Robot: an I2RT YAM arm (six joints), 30 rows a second.
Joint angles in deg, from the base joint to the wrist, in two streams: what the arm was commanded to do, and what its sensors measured. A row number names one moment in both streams.
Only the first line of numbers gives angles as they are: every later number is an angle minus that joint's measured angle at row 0.
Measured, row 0:
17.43 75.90 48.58 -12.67 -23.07 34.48
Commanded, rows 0 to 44:
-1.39 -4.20 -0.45 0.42 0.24 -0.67
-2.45 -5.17 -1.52 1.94 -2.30 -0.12
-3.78 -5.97 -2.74 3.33 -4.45 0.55
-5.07 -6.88 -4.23 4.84 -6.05 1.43
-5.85 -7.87 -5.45 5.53 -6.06 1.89
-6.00 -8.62 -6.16 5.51 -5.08 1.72
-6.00 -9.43 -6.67 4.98 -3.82 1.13
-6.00 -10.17 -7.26 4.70 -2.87 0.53
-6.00 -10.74 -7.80 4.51 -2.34 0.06
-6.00 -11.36 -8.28 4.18 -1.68 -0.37
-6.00 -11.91 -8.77 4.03 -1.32 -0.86
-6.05 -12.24 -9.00 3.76 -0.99 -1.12
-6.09 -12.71 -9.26 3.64 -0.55 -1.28
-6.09 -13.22 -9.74 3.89 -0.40 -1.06
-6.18 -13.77 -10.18 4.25 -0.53 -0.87
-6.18 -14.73 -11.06 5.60 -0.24 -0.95
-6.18 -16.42 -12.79 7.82 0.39 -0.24
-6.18 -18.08 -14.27 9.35 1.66 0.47
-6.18 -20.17 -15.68 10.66 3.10 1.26
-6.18 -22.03 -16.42 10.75 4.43 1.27
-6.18 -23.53 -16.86 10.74 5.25 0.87
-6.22 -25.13 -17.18 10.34 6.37 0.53
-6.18 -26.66 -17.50 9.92 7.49 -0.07
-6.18 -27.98 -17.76 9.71 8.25 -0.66
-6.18 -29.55 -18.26 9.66 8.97 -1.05
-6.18 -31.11 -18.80 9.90 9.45 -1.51
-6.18 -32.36 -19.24 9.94 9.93 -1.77
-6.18 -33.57 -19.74 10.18 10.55 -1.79
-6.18 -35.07 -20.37 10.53 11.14 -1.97
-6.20 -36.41 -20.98 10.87 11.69 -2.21
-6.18 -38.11 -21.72 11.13 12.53 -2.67
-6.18 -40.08 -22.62 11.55 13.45 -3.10
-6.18 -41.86 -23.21 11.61 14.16 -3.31
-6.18 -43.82 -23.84 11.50 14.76 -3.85
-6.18 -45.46 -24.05 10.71 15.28 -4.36
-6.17 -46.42 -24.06 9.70 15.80 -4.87
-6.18 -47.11 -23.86 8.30 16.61 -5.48
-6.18 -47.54 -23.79 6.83 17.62 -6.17
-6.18 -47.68 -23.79 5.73 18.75 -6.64
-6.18 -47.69 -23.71 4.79 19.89 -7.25
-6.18 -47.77 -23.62 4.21 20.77 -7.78
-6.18 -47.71 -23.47 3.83 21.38 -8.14
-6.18 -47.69 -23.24 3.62 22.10 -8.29
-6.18 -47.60 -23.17 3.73 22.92 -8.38
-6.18 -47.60 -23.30 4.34 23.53 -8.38
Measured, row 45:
-6.05 -47.34 -24.64 5.71 19.74 -6.49
